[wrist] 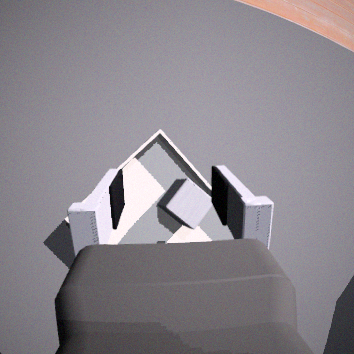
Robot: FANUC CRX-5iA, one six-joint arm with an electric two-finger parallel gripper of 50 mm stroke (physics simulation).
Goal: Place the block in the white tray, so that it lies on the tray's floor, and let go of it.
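Places are measured from the arm's base along level axes (x back, y right, z up), in millimetres.
Pixels of known places: gripper, fingertip midpoint: (167,185).
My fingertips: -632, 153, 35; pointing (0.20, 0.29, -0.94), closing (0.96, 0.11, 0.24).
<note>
For each thing: its middle in the pictures, then the offset to it from my fingertips, as dx, dy, dz. Level surfaces: height alone.
- white tray, body centre: (167,232) +40, -47, -133
- grey block, body centre: (184,202) +52, -14, -121
- grey table top, surface height: dz -143
The white tray (137,182) is below my gripper, turned so that one corner points to the top of the view. The grey block (189,204) is inside the tray, close to its right wall, turned at an angle to my fingers. It looks small and well below the fingertips, and a dark side face shows at its upper left. Whether it is quite flat on the tray's floor is hard to tell. My gripper (167,185) is open above the tray, with neither finger touching the block. The near part of the tray is hidden behind the gripper body.
The grey table top (125,75) surrounds the tray. Its curved edge runs across the upper right corner, with an orange-brown wooden surface (315,17) beyond it. A dark shadow lies left of the tray, and a dark shape shows at the lower right edge.
</note>
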